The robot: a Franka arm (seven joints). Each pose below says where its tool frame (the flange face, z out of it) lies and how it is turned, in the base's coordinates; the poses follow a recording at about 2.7 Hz.
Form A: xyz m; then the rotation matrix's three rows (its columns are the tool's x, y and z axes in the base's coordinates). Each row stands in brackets.
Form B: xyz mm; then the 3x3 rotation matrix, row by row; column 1 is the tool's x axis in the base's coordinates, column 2 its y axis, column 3 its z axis. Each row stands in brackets. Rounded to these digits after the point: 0 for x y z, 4 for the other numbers.
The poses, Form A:
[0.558, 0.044, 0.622], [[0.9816, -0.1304, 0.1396], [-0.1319, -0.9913, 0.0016], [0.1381, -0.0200, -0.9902]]
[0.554, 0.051, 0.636], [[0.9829, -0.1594, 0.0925], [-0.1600, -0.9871, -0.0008], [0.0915, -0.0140, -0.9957]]
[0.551, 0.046, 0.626], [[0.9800, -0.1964, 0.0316], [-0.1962, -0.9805, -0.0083], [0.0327, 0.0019, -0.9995]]
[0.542, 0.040, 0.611], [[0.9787, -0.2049, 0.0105], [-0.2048, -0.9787, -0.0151], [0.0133, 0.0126, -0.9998]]
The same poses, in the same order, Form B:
[558, 44, 622], [[0.9816, -0.1304, 0.1396], [-0.1319, -0.9913, 0.0016], [0.1381, -0.0200, -0.9902]]
[554, 51, 636], [[0.9829, -0.1594, 0.0925], [-0.1600, -0.9871, -0.0008], [0.0915, -0.0140, -0.9957]]
[551, 46, 626], [[0.9800, -0.1964, 0.0316], [-0.1962, -0.9805, -0.0083], [0.0327, 0.0019, -0.9995]]
[542, 40, 611], [[0.9787, -0.2049, 0.0105], [-0.2048, -0.9787, -0.0151], [0.0133, 0.0126, -0.9998]]

